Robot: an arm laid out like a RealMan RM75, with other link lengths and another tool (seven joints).
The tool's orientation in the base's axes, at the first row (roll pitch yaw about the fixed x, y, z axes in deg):
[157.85 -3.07 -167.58]
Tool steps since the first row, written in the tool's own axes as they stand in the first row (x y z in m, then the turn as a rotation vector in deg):
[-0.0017 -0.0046 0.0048 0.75 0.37 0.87]
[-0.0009 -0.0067 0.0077 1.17 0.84 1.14]
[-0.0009 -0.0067 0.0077 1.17 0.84 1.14]
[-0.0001 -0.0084 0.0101 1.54 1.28 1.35]
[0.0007 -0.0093 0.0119 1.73 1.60 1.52]
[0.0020 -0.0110 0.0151 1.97 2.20 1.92]
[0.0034 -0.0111 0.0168 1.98 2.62 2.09]
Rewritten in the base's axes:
[0.0019 -0.0021 -0.0063 -0.91 0.49 -0.63]
[0.0011 -0.0031 -0.0097 -1.44 0.92 -0.68]
[0.0011 -0.0031 -0.0097 -1.44 0.92 -0.68]
[0.0003 -0.0040 -0.0125 -1.91 1.32 -0.68]
[-0.0006 -0.0043 -0.0145 -2.17 1.63 -0.71]
[-0.0019 -0.0050 -0.0180 -2.56 2.26 -0.84]
[-0.0035 -0.0048 -0.0195 -2.67 2.70 -0.84]

